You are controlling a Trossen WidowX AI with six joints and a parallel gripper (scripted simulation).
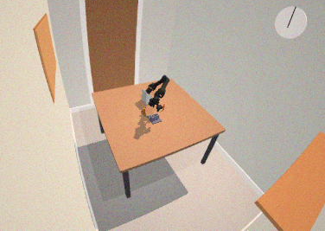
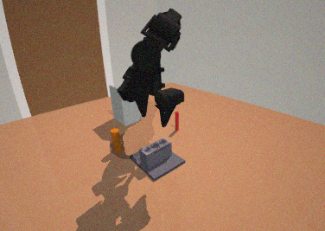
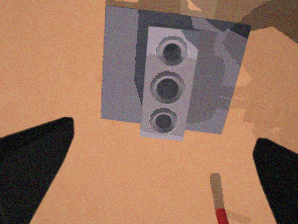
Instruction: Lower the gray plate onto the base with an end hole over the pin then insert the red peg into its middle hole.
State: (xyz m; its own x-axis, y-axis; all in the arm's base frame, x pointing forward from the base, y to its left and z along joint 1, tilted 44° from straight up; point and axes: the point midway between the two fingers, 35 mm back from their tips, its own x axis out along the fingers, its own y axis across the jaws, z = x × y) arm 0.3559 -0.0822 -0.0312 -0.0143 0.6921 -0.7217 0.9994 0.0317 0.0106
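My gripper tip is now 10 cm above the gray plate. From my gripper tip the other things lie so: peg (14 cm behind, 7 cm to the right, 10 cm below); then base (1 cm behind, 2 cm to the left, 13 cm below).
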